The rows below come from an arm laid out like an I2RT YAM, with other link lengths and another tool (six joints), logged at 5 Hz.
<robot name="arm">
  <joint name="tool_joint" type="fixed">
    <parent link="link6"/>
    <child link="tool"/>
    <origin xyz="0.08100 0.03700 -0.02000" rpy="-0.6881 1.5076 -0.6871"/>
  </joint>
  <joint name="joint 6" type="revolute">
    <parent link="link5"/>
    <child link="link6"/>
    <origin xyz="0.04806 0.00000 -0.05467"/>
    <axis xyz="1 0 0"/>
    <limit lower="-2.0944" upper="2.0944"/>
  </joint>
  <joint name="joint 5" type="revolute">
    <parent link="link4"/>
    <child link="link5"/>
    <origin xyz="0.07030 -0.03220 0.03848"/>
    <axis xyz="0 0 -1"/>
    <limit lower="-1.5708" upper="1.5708"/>
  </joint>
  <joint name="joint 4" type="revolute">
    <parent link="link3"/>
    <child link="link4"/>
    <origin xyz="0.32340 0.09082 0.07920"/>
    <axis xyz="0 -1 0"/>
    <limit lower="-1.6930" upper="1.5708"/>
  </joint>
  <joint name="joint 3" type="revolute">
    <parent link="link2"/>
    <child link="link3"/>
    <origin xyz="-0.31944 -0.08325 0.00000"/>
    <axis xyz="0 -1 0"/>
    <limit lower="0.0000" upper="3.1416"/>
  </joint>
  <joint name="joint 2" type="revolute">
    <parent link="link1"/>
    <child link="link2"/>
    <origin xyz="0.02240 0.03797 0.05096"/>
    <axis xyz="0 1 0"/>
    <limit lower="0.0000" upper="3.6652"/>
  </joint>
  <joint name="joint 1" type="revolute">
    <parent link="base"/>
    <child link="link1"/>
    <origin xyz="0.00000 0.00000 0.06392"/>
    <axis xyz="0 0 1"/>
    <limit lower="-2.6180" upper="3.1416"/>
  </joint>
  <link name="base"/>
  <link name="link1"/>
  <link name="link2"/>
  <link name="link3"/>
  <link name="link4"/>
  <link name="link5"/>
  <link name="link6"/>
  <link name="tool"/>
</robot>
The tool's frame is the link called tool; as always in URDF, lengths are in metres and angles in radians.
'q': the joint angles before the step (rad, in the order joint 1, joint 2, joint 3, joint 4, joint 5, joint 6). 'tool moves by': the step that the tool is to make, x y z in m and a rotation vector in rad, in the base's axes. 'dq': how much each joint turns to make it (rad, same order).
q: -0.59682 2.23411 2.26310 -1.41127 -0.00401 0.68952
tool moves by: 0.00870 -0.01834 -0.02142 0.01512 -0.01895 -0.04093
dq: -0.02136 0.04313 0.00002 0.05035 -0.01907 0.02365
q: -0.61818 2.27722 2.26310 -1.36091 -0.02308 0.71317
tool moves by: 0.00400 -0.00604 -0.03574 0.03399 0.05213 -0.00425
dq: -0.00382 0.06217 -0.00116 0.00115 0.00267 0.00000
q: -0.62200 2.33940 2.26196 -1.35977 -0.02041 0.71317
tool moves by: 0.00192 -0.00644 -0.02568 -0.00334 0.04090 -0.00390
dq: -0.00114 0.04118 -0.00347 0.01336 0.02670 -0.00038
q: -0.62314 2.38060 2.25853 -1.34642 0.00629 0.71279
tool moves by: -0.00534 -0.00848 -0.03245 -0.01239 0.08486 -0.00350
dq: -0.00381 0.05227 -0.00036 -0.00879 0.05952 -0.00458
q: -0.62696 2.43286 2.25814 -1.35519 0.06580 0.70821
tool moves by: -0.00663 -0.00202 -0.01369 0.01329 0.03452 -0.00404
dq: -0.00724 0.01103 -0.02142 -0.00303 0.00954 -0.00343
